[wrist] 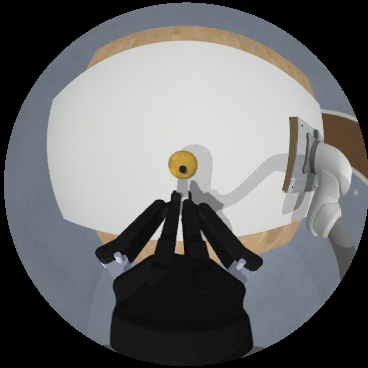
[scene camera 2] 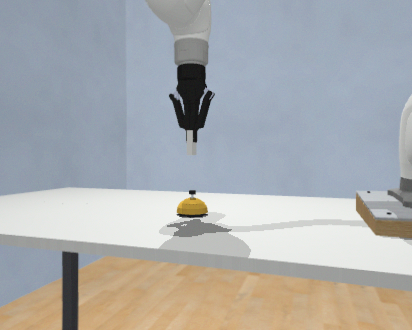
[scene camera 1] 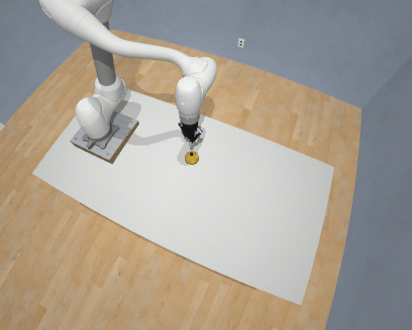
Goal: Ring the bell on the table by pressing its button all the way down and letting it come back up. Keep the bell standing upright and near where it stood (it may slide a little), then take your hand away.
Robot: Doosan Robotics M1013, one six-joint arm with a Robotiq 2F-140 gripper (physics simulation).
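Where they show: gripper, fingertip midpoint: (wrist: 181, 185) (scene camera 2: 191, 155) (scene camera 1: 191, 144); arm's base at its link origin: (wrist: 312, 154) (scene camera 1: 100, 133).
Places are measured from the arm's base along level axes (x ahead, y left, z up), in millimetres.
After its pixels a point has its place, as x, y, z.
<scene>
A yellow dome bell (scene camera 1: 192, 159) @(607, 70, -14) (scene camera 2: 192, 207) @(580, 125, -28) (wrist: 180, 161) @(597, 75, -10) stands upright on the white table (scene camera 1: 240, 210) @(966, -93, -53) (scene camera 2: 100, 215) @(822, 173, -53) (wrist: 120, 110) @(788, -100, -53). Its black button (scene camera 1: 191, 154) @(594, 86, 10) (scene camera 2: 192, 192) @(590, 98, 8) (wrist: 183, 169) @(590, 90, 13) stands up on its stem above the dome. My gripper (scene camera 1: 192, 145) @(594, 94, 108) (scene camera 2: 191, 152) @(594, 94, 108) (wrist: 181, 185) @(594, 94, 108) is shut with its fingertips together and nothing between them. It points straight down and hangs over the bell, with a clear gap between the fingertips and the button in the scene camera 2 view.
The arm's base plate (scene camera 1: 117, 142) @(138, -11, -2) (scene camera 2: 385, 227) @(149, 189, -36) (wrist: 292, 155) @(164, 31, -25) stands on the table, to the bell's left in the scene camera 1 view. The arm reaches over from there. Shadows of the arm and gripper lie on the table around the bell.
</scene>
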